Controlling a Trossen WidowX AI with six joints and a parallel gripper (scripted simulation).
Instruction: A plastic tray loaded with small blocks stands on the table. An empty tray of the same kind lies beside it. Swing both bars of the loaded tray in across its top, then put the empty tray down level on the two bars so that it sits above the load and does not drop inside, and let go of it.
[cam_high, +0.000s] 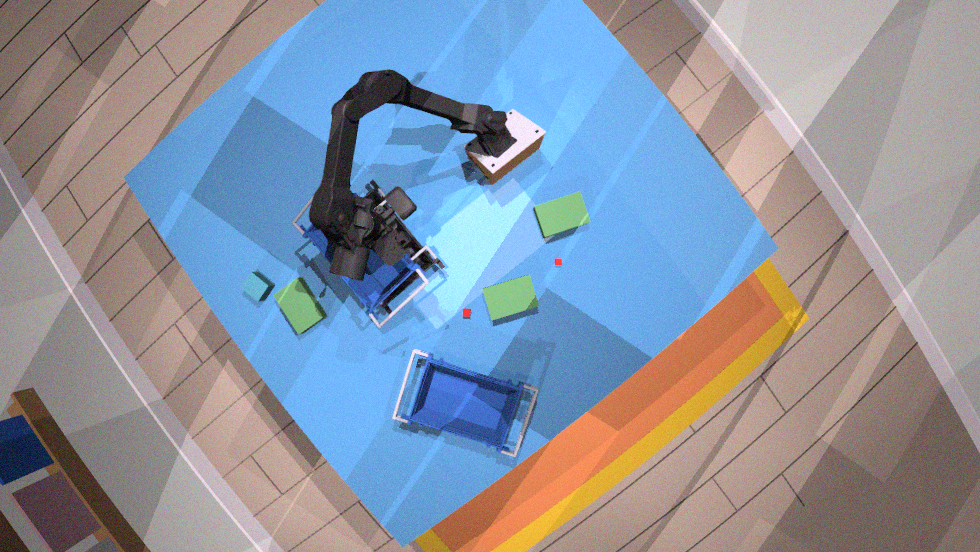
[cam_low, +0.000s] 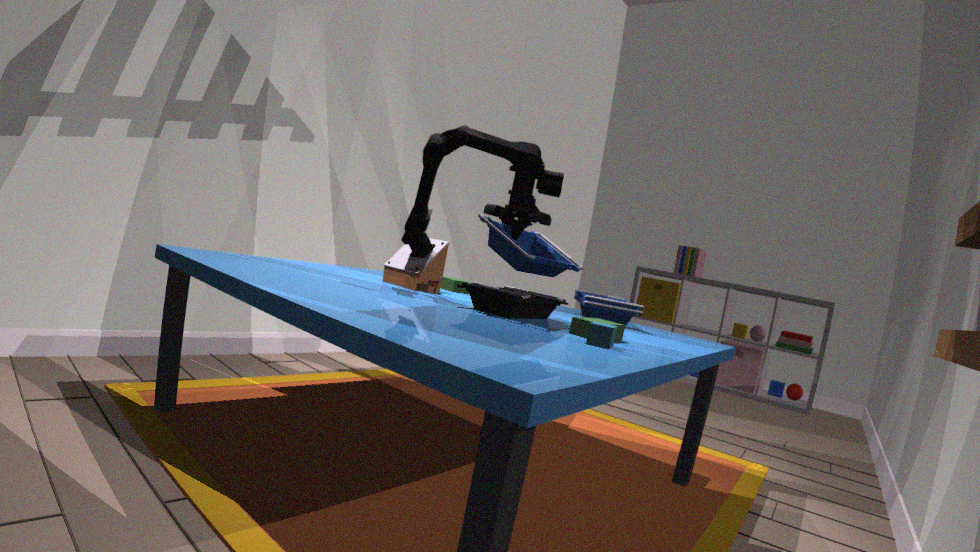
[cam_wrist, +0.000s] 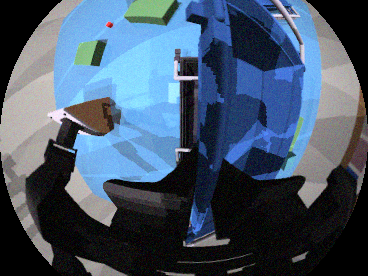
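Now: the blue plastic tray 7 cm ahead of my gripper tip. Round my gripper tip: teal cube 36 cm ahead, 16 cm below, 15 cm to the right.
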